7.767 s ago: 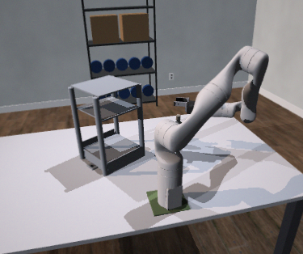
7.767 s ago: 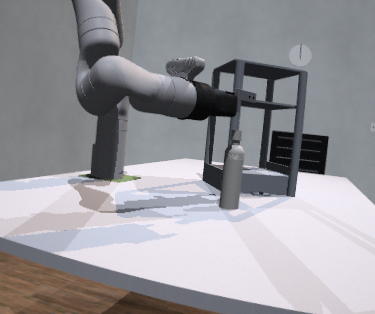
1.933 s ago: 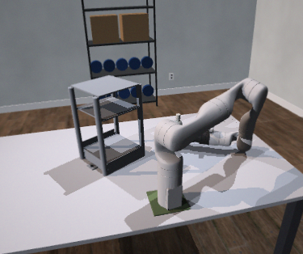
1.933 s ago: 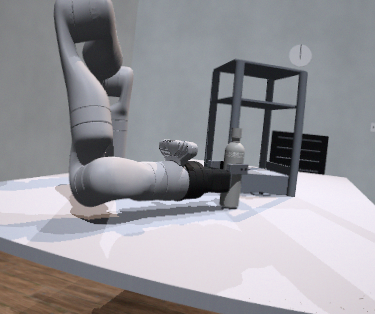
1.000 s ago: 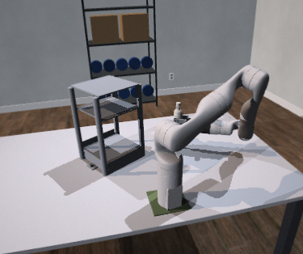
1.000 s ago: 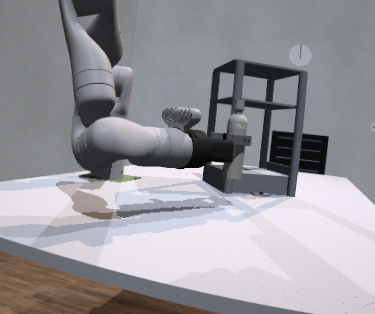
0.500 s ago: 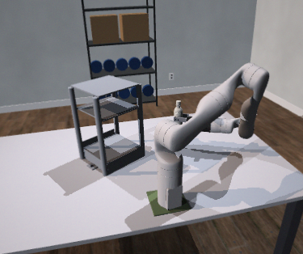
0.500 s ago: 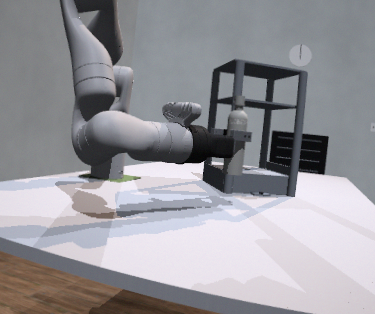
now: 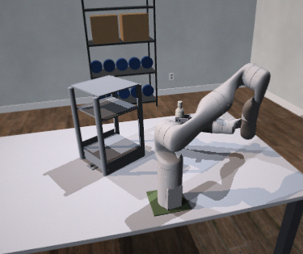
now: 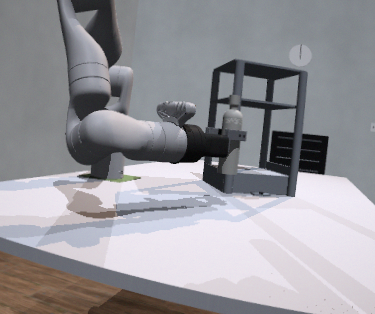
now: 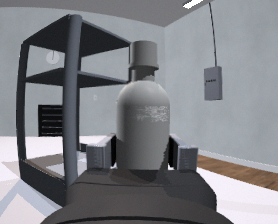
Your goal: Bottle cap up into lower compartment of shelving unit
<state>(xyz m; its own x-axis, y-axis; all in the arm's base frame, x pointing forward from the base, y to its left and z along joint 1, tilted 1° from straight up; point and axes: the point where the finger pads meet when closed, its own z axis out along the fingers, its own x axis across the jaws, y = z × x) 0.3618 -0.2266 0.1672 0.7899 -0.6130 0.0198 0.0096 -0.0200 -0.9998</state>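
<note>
Right now my hand is 50 mm short of the shelving unit, 350 mm to the right of it and 20 mm below it. Also, from my hand: grey bottle: 30 mm above.
</note>
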